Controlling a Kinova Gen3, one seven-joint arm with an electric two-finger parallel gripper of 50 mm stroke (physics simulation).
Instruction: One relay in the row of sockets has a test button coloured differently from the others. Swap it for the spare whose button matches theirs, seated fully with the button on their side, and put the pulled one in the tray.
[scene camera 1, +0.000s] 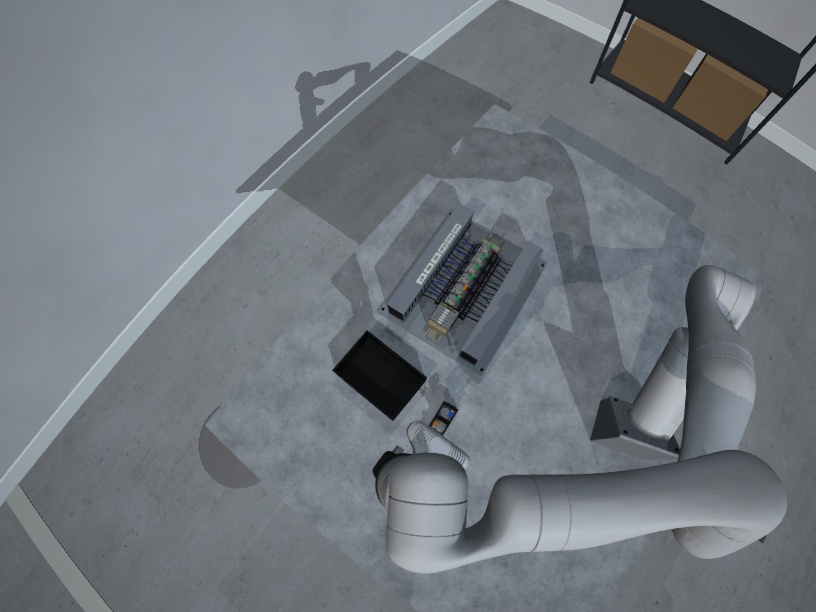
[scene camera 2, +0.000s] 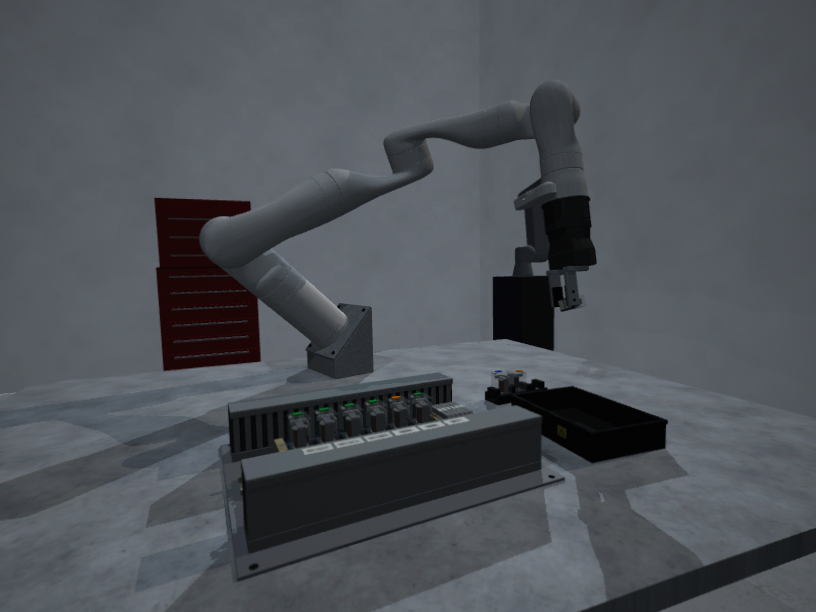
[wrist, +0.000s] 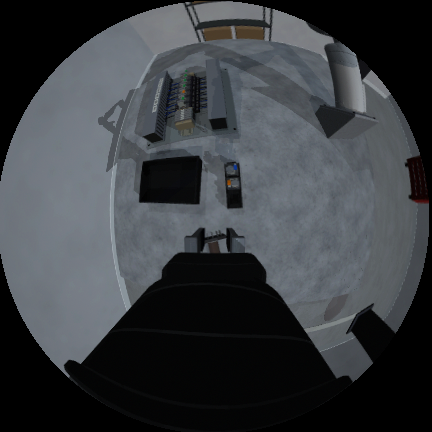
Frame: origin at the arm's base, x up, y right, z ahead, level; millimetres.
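Seen in the pictures: gripper, fingertip midpoint: (scene camera 2: 565, 306) (wrist: 215, 235); arm's base, link origin: (scene camera 1: 647, 423) (scene camera 2: 332, 331) (wrist: 349, 110).
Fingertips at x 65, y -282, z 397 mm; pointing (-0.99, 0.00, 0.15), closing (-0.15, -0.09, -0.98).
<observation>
Pixels of each thing's top centre, then the offset from my fingertips to it. "pt": a spot on its surface instead.
- relay with an orange button, top centre: (scene camera 2: 398, 398) (scene camera 1: 461, 285) (wrist: 180, 91) dx -83, dy +362, dz +73 mm
- black tray, top centre: (scene camera 2: 580, 405) (scene camera 1: 379, 374) (wrist: 164, 179) dx -117, dy +119, dz +132 mm
- spare holder, surface spot: (scene camera 2: 497, 396) pt dx -139, dy +139, dz -13 mm
- blue-button relay, top centre: (scene camera 2: 501, 371) (scene camera 1: 447, 412) (wrist: 230, 167) dx -104, dy +118, dz -27 mm
- orange-button relay, top centre: (scene camera 2: 516, 369) (scene camera 1: 439, 425) (wrist: 232, 181) dx -104, dy +87, dz -26 mm
My gripper (scene camera 2: 565, 304) (wrist: 215, 235) is shut on a relay (wrist: 214, 246), high above the table. The relay's pins point outward from the fingers; its button colour is hidden. In the socket row, the relay with an orange button (scene camera 1: 464, 287) (scene camera 2: 398, 409) (wrist: 183, 92) is second from the terminal-block end; the others show green buttons. The black tray (scene camera 1: 378, 375) (scene camera 2: 626, 442) (wrist: 171, 180) holds no relay. The spare holder (scene camera 2: 497, 396) (wrist: 234, 200) bears a blue-button relay (scene camera 1: 446, 413) (wrist: 231, 168) and an orange-button relay (scene camera 1: 437, 423) (wrist: 233, 183); its near slot is empty in the wrist view.
Grey wire ducts (scene camera 1: 504, 306) (scene camera 2: 395, 461) (wrist: 216, 95) stand along both sides of the socket row. Terminal blocks (scene camera 1: 442, 318) (wrist: 184, 116) sit at one end of it. The tray stands between the panel and the holder's side. The arm's base (scene camera 1: 632, 431) (scene camera 2: 342, 349) is bolted to the table.
</observation>
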